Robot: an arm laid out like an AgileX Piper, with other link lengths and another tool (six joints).
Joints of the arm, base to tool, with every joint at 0 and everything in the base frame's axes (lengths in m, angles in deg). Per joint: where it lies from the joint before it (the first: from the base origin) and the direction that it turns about. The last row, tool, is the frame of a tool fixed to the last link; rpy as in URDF.
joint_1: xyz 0 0 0.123 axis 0 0 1
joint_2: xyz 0 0 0 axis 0 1 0
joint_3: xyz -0.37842 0 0.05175 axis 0 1 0
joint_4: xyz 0.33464 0 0.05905 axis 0.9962 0 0.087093
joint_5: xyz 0 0 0 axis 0 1 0
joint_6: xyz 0.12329 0 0.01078 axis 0.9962 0 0.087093
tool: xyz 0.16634 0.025 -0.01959 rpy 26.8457 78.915 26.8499
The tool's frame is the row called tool.
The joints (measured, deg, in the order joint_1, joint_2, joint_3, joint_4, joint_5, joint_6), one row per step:
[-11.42 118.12 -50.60 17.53 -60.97 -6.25]
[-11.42 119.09 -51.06 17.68 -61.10 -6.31]
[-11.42 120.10 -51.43 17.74 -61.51 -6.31]
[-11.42 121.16 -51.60 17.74 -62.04 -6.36]
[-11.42 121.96 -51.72 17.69 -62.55 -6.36]
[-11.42 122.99 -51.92 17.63 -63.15 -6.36]
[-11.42 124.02 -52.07 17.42 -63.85 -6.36]
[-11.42 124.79 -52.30 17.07 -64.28 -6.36]
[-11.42 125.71 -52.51 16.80 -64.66 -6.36]
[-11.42 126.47 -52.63 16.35 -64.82 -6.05]
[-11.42 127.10 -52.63 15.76 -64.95 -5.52]
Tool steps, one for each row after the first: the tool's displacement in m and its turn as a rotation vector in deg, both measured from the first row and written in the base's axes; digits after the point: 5 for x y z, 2 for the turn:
[0.00199 -0.00117 -0.00741 0.06 0.40 -0.15]
[0.00364 -0.00213 -0.01464 0.02 0.66 -0.26]
[0.00413 -0.00274 -0.02353 -0.09 1.09 -0.33]
[0.00451 -0.00307 -0.02974 -0.21 1.31 -0.35]
[0.00513 -0.00347 -0.03768 -0.35 1.60 -0.37]
[0.00565 -0.00330 -0.04549 -0.58 1.86 -0.26]
[0.00694 -0.00243 -0.05084 -0.80 2.04 0.01]
[0.00768 -0.00174 -0.05846 -0.94 2.42 0.22]
[0.00824 0.00012 -0.06574 -0.78 2.79 0.60]
[0.00843 0.00283 -0.07236 -0.45 3.10 1.10]

